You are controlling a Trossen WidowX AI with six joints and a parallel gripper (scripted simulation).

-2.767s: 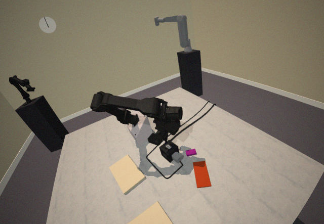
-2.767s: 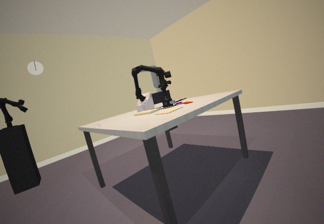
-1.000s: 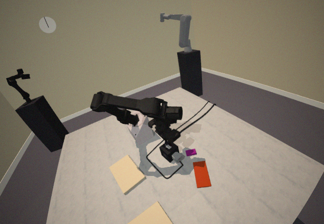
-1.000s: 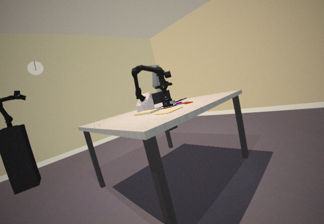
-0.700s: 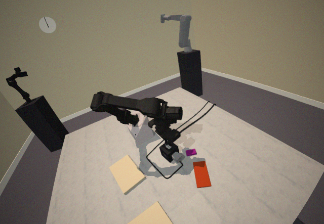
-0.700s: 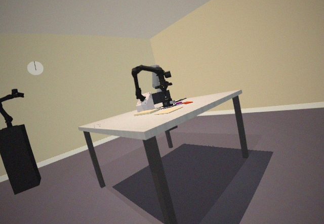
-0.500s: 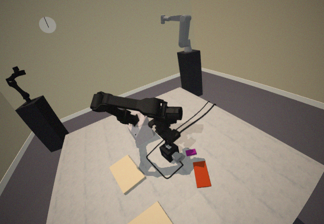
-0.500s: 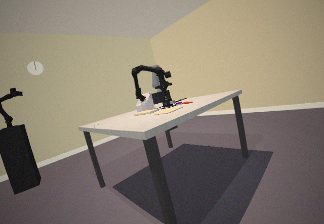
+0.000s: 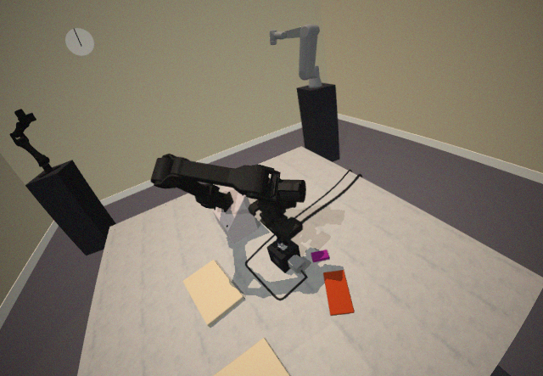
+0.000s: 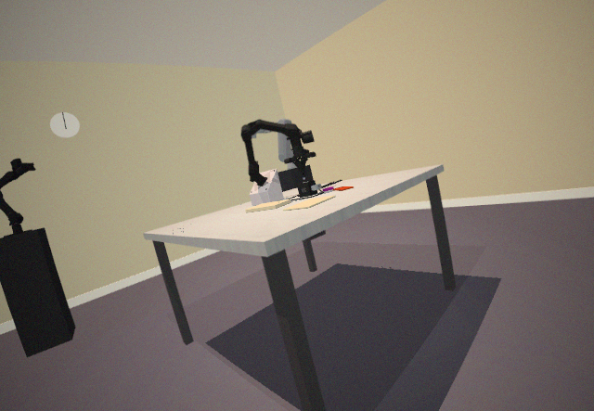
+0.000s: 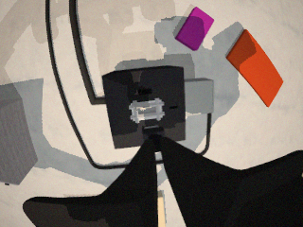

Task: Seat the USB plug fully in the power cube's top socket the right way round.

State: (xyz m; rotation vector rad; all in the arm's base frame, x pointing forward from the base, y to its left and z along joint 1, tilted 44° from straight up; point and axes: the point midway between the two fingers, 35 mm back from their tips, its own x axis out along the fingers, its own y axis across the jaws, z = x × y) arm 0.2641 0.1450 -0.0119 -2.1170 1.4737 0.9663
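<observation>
Now: gripper tip 2 cm above the USB plug. From my gripper tip the other things lie so: orange card 18 cm ahead, 13 cm below, 9 cm to the left; purple block 12 cm below, 11 cm to the left, 5 cm ahead.
</observation>
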